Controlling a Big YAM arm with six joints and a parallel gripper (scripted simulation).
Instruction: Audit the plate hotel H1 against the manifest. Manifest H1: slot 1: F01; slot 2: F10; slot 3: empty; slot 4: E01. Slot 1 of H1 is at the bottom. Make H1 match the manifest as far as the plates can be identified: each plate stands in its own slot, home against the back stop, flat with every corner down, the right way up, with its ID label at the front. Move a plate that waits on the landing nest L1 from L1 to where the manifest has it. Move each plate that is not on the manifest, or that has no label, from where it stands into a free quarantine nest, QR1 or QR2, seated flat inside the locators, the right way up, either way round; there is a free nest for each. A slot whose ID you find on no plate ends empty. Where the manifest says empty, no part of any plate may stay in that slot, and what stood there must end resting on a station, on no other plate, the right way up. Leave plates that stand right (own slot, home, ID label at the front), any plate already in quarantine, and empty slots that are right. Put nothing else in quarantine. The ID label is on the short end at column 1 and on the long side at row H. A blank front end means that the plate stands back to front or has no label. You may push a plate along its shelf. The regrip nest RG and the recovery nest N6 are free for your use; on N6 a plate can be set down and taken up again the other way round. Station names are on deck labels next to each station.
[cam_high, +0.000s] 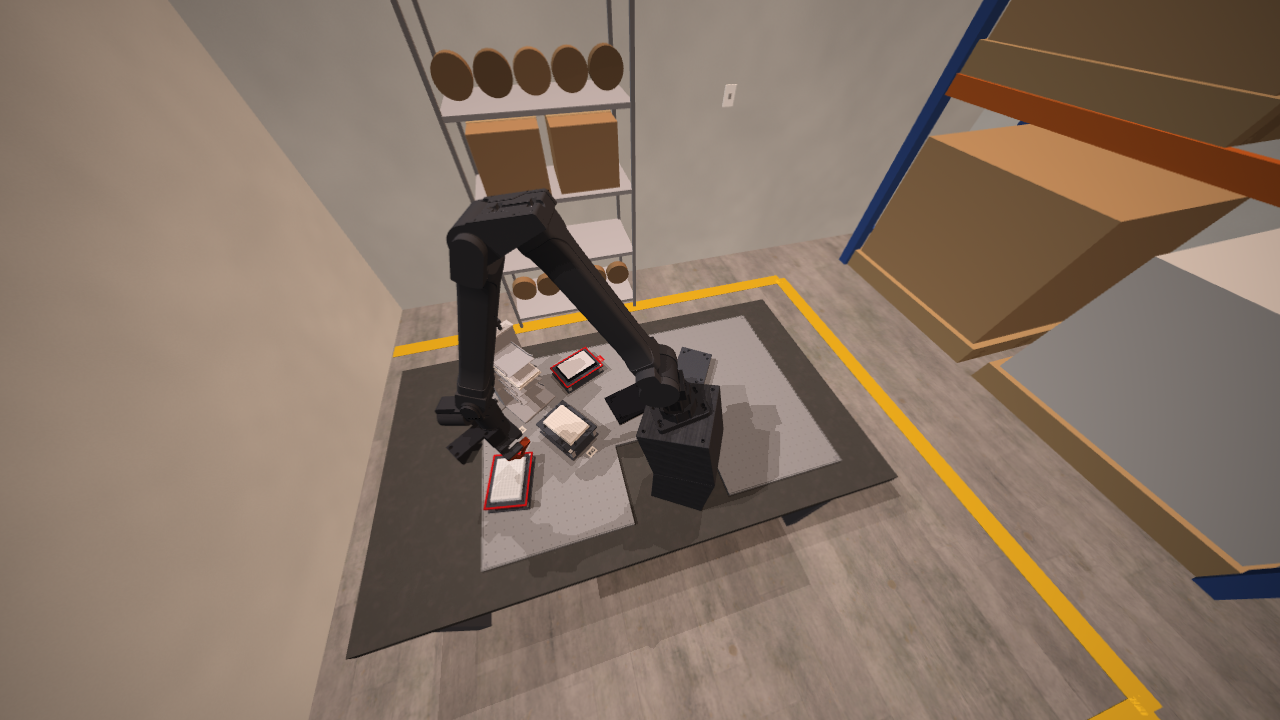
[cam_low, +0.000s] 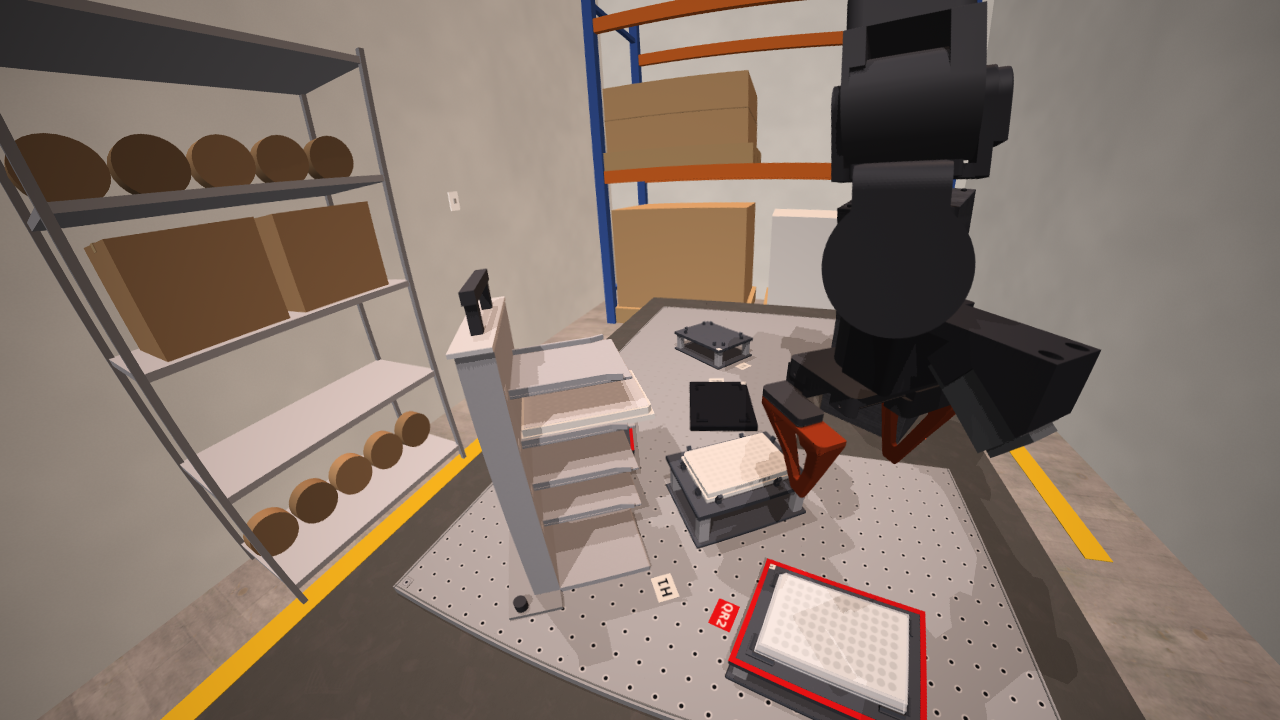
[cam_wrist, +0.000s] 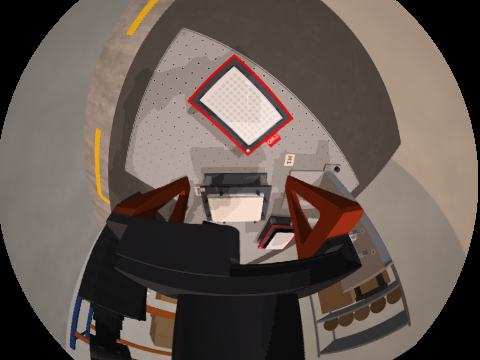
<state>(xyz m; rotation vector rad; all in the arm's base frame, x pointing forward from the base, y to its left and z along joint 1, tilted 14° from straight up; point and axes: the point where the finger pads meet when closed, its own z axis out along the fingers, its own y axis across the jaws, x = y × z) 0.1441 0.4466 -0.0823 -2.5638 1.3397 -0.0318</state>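
Right now my hand is 100 mm short of the dark regrip nest, 140 mm to the left of it and 150 mm above it. The rest, counted from my hand: H1 deck label: 150 mm ahead, 20 mm to the left, 200 mm below; quarantine nest QR2: 20 mm behind, 50 mm to the left, 170 mm below; plate hotel H1: 320 mm ahead, 10 mm to the left, 50 mm below.
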